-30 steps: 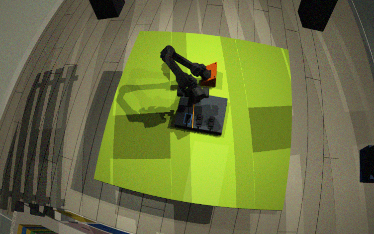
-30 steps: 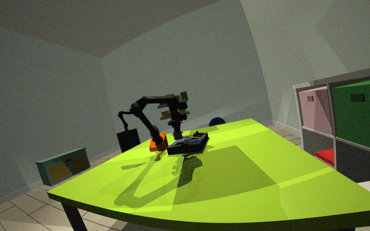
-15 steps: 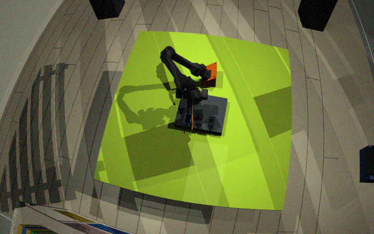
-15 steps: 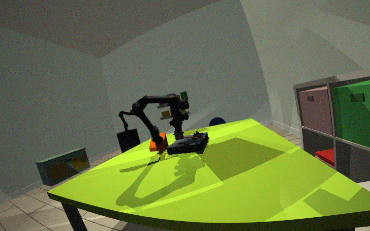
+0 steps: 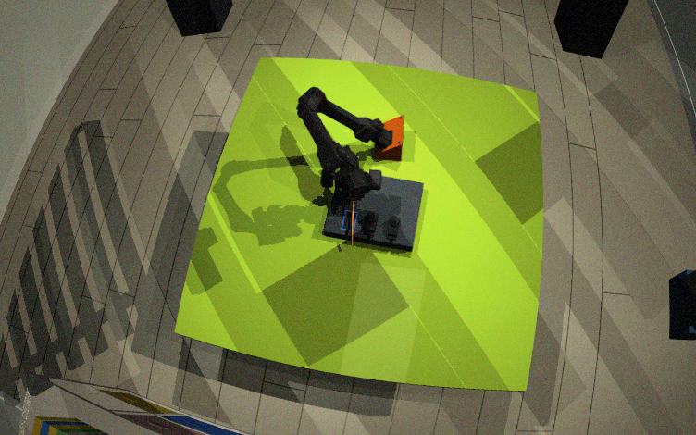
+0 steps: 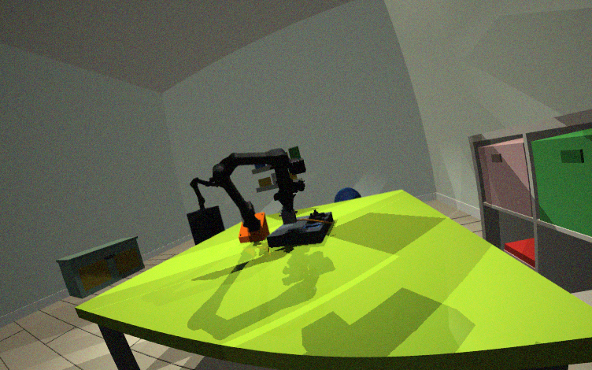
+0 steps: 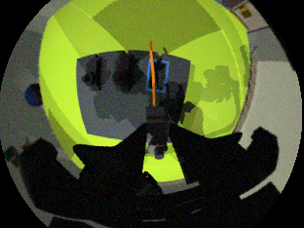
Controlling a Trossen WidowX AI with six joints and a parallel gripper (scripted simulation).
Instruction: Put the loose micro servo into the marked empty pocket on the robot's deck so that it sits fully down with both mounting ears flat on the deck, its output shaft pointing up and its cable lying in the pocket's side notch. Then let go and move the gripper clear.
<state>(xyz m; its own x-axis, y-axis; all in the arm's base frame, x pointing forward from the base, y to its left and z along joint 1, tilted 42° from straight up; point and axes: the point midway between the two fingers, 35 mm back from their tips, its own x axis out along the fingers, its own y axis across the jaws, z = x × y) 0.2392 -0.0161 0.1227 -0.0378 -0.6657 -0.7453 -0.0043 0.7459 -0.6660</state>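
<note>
The dark deck lies 10 cm below my gripper tip, 8 cm to the left of it and 2 cm behind it.
</note>
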